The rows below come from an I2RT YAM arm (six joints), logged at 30 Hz.
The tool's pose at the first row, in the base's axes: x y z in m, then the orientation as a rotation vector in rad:
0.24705, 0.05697, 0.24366, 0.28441, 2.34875, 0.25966
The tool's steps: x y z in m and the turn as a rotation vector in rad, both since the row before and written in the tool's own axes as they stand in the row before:
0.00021, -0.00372, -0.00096, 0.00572, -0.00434, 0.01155
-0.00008, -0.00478, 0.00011, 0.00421, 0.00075, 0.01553
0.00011, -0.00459, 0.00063, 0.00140, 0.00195, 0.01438
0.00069, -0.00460, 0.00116, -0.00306, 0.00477, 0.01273
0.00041, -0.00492, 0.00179, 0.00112, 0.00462, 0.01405
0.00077, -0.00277, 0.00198, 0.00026, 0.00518, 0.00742
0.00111, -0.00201, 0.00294, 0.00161, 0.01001, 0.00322
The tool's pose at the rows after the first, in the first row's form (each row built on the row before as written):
0.24575, 0.05338, 0.24320, 0.30110, 2.34453, 0.25769
0.24521, 0.04882, 0.24188, 0.32142, 2.34455, 0.26045
0.24487, 0.04456, 0.24008, 0.33896, 2.34520, 0.26618
0.24445, 0.04055, 0.23749, 0.35224, 2.34779, 0.27695
0.24458, 0.03624, 0.23450, 0.36913, 2.35089, 0.28346
0.24492, 0.03411, 0.23176, 0.37774, 2.35510, 0.28797
0.24581, 0.03291, 0.22834, 0.38172, 2.36486, 0.29013

